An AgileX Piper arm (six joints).
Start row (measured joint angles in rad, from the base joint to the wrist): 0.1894, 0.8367, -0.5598, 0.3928, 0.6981, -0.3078
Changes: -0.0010, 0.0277, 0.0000, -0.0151, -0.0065, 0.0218; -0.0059, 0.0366, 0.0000, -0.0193, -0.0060, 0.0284; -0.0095, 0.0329, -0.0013, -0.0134, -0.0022, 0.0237; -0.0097, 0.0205, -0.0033, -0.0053, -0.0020, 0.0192; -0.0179, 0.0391, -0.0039, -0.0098, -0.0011, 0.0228; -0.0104, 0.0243, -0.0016, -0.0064, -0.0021, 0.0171; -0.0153, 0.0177, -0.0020, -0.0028, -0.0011, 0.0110; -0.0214, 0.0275, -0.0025, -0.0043, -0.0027, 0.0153; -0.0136, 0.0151, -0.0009, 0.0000, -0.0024, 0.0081; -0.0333, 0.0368, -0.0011, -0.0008, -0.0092, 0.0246; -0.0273, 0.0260, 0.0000, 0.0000, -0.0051, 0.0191; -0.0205, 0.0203, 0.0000, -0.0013, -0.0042, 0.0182; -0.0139, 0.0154, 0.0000, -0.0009, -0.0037, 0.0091; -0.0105, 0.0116, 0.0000, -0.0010, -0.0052, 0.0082; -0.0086, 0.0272, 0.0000, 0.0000, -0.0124, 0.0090
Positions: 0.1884, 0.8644, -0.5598, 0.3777, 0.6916, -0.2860; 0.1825, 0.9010, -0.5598, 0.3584, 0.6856, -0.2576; 0.1730, 0.9339, -0.5611, 0.3450, 0.6834, -0.2339; 0.1633, 0.9544, -0.5644, 0.3397, 0.6814, -0.2147; 0.1454, 0.9935, -0.5683, 0.3299, 0.6803, -0.1919; 0.1350, 1.0178, -0.5699, 0.3235, 0.6782, -0.1748; 0.1197, 1.0355, -0.5719, 0.3207, 0.6771, -0.1638; 0.0983, 1.0630, -0.5744, 0.3164, 0.6744, -0.1485; 0.0847, 1.0781, -0.5753, 0.3164, 0.6720, -0.1404; 0.0514, 1.1149, -0.5764, 0.3156, 0.6628, -0.1158; 0.0241, 1.1409, -0.5764, 0.3156, 0.6577, -0.0967; 0.0036, 1.1612, -0.5764, 0.3143, 0.6535, -0.0785; -0.0103, 1.1766, -0.5764, 0.3134, 0.6498, -0.0694; -0.0208, 1.1882, -0.5764, 0.3124, 0.6446, -0.0612; -0.0294, 1.2154, -0.5764, 0.3124, 0.6322, -0.0522
